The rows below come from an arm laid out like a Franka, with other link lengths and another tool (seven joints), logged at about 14 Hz.
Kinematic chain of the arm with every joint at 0, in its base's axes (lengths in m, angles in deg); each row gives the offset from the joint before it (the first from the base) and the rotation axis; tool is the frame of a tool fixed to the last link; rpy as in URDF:
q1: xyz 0 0 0.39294 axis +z
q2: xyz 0 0 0 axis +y
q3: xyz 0 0 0.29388 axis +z
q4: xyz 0.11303 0 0 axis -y
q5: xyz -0.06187 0 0.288 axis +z
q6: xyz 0 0 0 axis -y
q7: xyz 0.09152 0 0 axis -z
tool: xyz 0.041 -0.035 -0.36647 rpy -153.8 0 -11.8
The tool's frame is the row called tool.
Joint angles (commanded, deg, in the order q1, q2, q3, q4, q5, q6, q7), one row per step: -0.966, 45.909, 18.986, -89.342, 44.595, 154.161, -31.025; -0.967, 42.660, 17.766, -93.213, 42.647, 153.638, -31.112; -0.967, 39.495, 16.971, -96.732, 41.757, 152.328, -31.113; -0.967, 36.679, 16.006, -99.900, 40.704, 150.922, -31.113; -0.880, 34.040, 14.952, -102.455, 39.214, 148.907, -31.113; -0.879, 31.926, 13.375, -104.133, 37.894, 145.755, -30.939; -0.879, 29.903, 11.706, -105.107, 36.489, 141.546, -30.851; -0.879, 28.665, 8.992, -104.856, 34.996, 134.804, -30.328
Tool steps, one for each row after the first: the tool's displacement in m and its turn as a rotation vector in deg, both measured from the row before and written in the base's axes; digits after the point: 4 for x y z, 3 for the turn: -0.0132, -0.0140, 0.0035, -2.869, 0.172, 1.703; -0.0167, -0.0059, 0.0051, -1.474, 0.902, 1.510; -0.0163, -0.0088, 0.0026, -1.547, 1.004, 1.359; -0.0162, -0.0077, 0.0035, -1.535, 1.014, 1.807; -0.0164, -0.0118, 0.0007, -1.119, 1.804, 1.382; -0.0176, -0.0100, 0.0030, -0.771, 2.100, 1.752; -0.0244, -0.0159, -0.0025, -0.350, 4.083, 1.496
